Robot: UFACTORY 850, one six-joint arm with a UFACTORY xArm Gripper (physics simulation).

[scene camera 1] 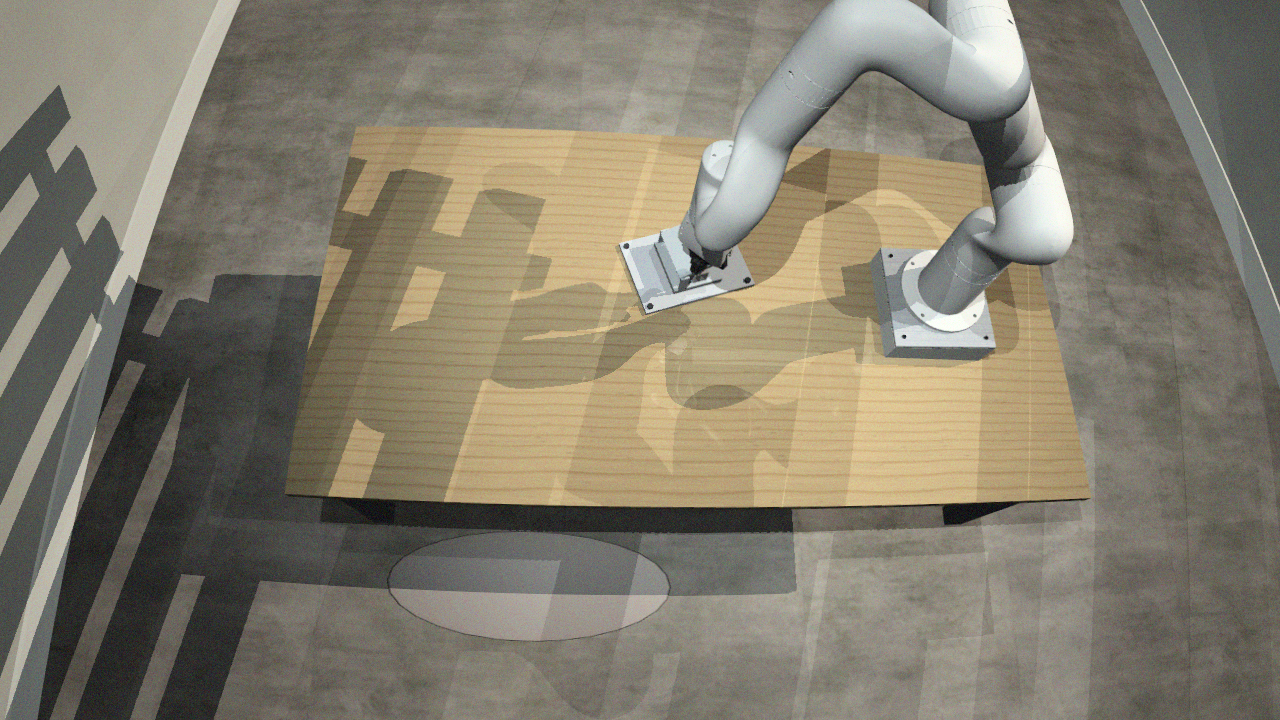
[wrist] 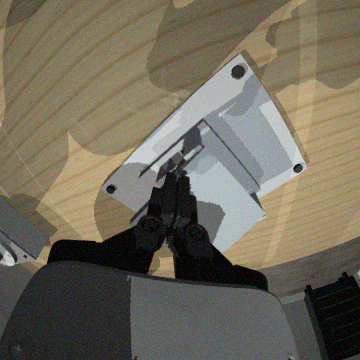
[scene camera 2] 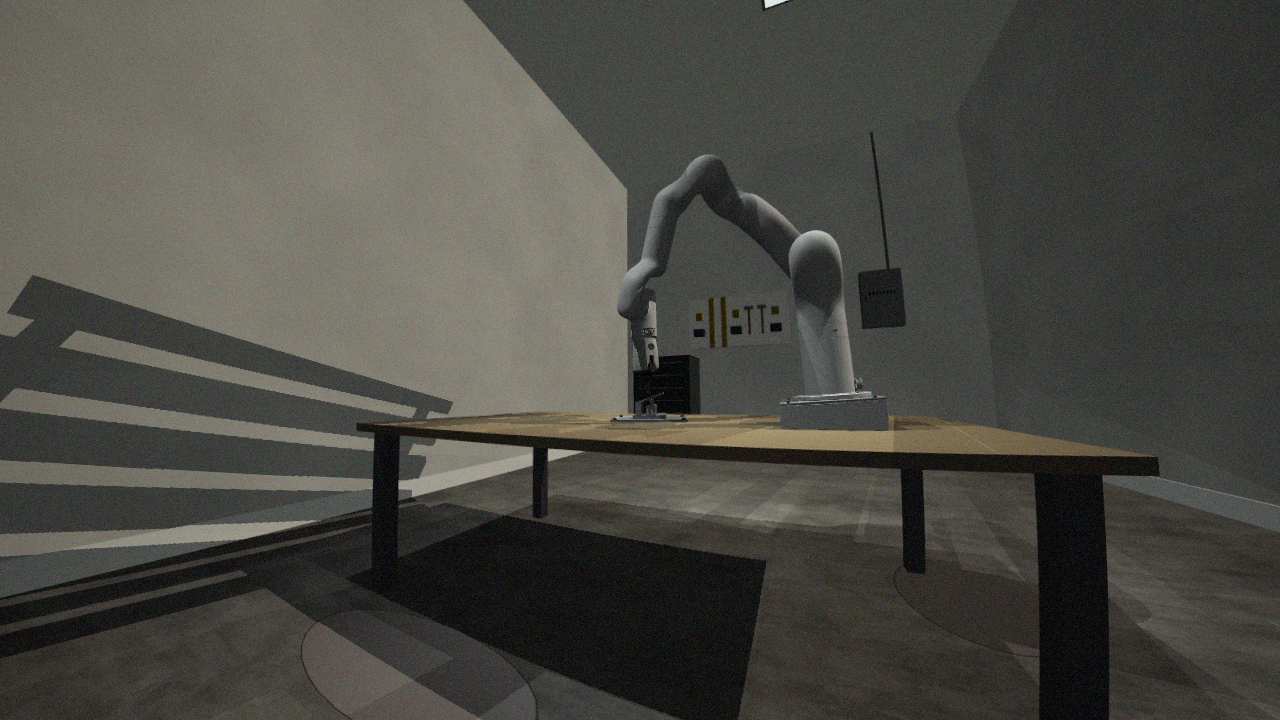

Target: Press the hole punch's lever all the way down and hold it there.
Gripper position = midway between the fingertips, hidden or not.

I see my gripper [scene camera 1: 697, 267], a grey lever [scene camera 1: 679, 253] and a grey base plate [scene camera 1: 655, 293].
The grey lever is seen too in the wrist view [wrist: 224, 208]. My gripper is seen too in the wrist view [wrist: 172, 188]. The grey base plate shows as well in the wrist view [wrist: 234, 103].
